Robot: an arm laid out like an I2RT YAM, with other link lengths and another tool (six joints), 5 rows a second.
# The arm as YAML. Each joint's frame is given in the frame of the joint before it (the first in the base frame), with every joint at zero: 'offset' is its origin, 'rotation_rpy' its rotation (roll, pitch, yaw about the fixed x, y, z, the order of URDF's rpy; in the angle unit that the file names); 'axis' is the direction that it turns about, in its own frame. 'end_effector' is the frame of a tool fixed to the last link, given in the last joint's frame.
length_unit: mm
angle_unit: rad
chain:
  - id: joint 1
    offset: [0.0, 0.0, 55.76]
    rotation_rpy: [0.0, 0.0, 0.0]
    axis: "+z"
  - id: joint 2
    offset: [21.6, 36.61, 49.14]
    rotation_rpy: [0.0, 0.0, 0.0]
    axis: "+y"
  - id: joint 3
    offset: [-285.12, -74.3, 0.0]
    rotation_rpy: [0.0, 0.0, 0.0]
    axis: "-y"
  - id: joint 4
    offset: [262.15, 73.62, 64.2]
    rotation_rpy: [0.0, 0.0, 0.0]
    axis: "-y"
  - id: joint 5
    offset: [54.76, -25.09, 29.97]
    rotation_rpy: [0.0, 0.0, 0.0]
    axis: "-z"
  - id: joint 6
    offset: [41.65, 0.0, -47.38]
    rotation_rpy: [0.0, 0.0, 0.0]
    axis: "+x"
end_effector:
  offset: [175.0, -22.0, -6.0]
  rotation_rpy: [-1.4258, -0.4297, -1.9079]
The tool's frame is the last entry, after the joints.
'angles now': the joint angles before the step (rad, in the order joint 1, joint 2, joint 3, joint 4, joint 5, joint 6). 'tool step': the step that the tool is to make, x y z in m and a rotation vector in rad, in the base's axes. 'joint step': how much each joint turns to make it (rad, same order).
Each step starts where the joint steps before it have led.
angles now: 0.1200, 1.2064, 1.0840, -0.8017, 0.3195, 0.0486
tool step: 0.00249, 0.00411, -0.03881, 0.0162, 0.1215, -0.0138
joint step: -0.0001, 0.1091, -0.0073, -0.0114, -0.0180, 0.0297
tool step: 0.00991, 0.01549, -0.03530, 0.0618, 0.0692, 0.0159
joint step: 0.0001, 0.0969, -0.0126, 0.0431, -0.0690, 0.0192
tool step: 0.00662, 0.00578, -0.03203, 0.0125, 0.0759, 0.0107
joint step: 0.0000, 0.1038, 0.0000, 0.0302, -0.0240, -0.0011
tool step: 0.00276, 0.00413, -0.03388, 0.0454, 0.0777, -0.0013
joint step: -0.0241, 0.1003, 0.0001, 0.0285, -0.0580, -0.0035
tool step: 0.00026, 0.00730, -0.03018, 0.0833, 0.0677, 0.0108
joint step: -0.0389, 0.0839, 0.0000, 0.0252, -0.0985, -0.0236
